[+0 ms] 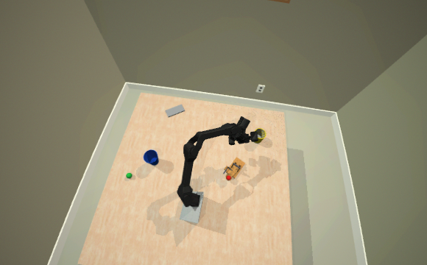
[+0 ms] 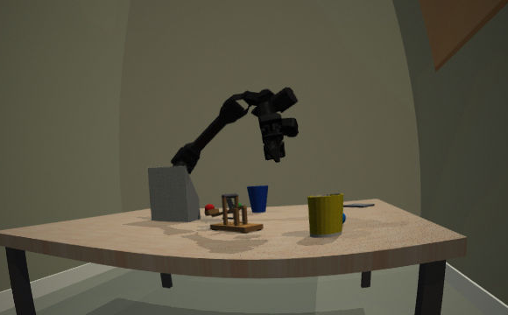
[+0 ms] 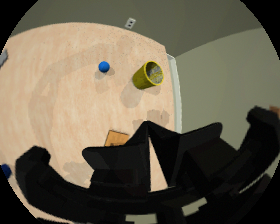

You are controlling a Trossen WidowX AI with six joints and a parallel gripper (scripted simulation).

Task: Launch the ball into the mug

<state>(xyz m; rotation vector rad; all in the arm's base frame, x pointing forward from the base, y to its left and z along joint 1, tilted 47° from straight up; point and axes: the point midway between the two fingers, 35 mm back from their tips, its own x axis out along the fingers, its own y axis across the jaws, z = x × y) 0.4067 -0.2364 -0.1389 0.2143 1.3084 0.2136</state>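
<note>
Now: the red ball 230 mm behind my gripper tip, 90 mm to the left of it and 130 mm below it. The rest, counted from my gripper tip: yellow mug (130 mm ahead, 120 mm to the right, 170 mm below); then blue ball (170 mm ahead, 30 mm to the left, 170 mm below); then wooden catapult (160 mm behind, 70 mm to the left, 140 mm below).
</note>
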